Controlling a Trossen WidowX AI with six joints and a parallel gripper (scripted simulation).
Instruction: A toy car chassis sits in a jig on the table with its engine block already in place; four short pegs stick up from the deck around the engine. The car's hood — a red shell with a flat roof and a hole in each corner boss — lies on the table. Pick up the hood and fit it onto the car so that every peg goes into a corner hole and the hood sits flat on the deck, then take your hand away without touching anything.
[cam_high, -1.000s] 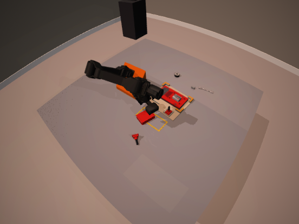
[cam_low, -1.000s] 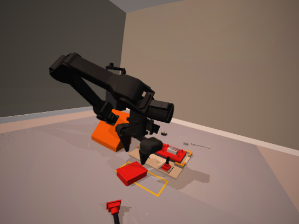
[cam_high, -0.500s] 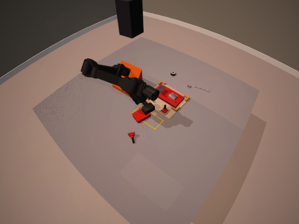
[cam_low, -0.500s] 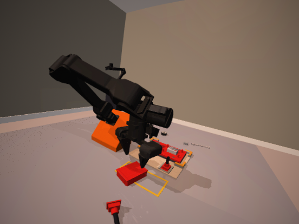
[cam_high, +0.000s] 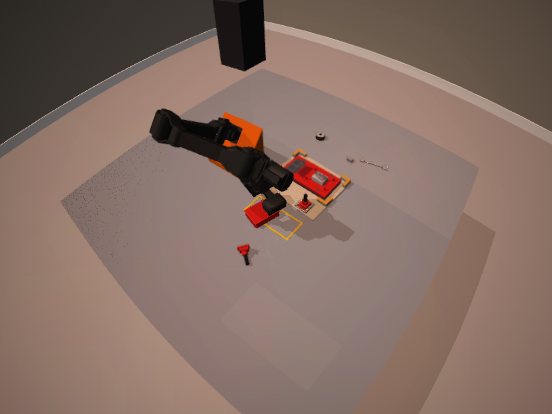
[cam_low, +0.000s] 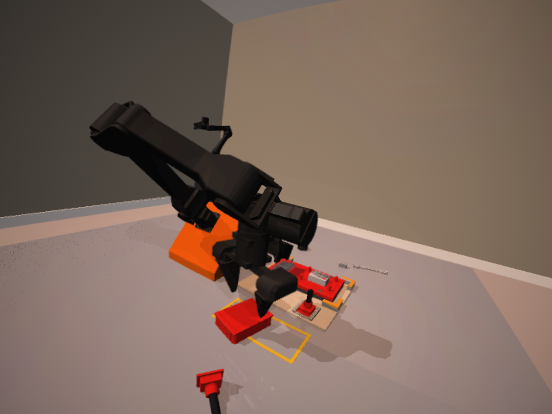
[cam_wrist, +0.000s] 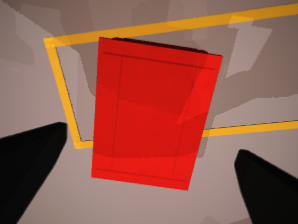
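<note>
The red hood is 40 mm below my gripper tip. From my gripper tip the other things lie so: small wheel (60 mm behind, 460 mm to the left, 40 mm below); then grey engine block (80 mm ahead, 230 mm to the left, 30 mm below); then thin metal rod (200 mm ahead, 450 mm to the left, 50 mm below).
</note>
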